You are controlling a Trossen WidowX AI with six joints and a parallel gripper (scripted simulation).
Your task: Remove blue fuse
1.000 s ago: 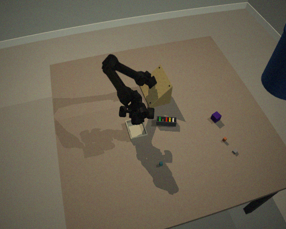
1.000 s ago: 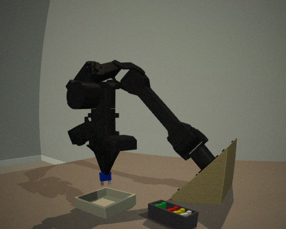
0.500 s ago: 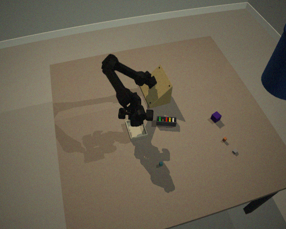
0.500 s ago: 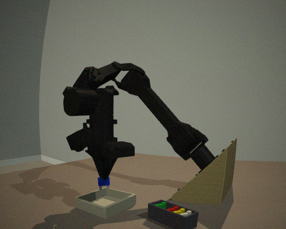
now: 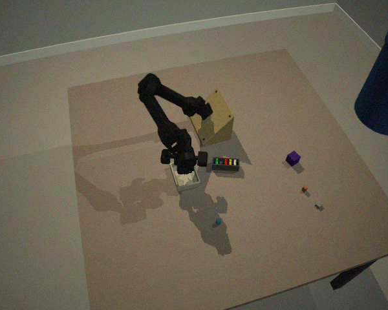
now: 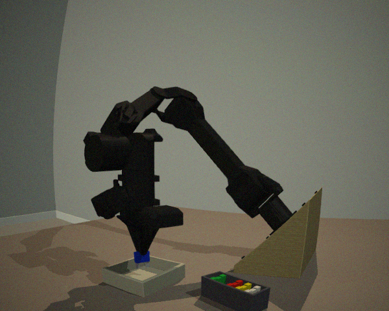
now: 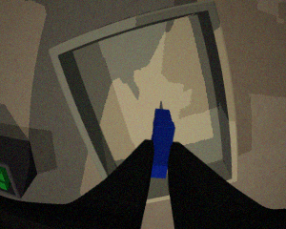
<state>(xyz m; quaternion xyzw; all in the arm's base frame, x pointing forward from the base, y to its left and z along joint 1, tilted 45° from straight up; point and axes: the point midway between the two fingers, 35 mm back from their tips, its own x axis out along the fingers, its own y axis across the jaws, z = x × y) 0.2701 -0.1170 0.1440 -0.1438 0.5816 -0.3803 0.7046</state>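
My gripper tip is 10 mm above the blue fuse. Also, from my gripper tip: purple cube 60 mm ahead, 490 mm to the left, 40 mm below; tray 60 mm below.
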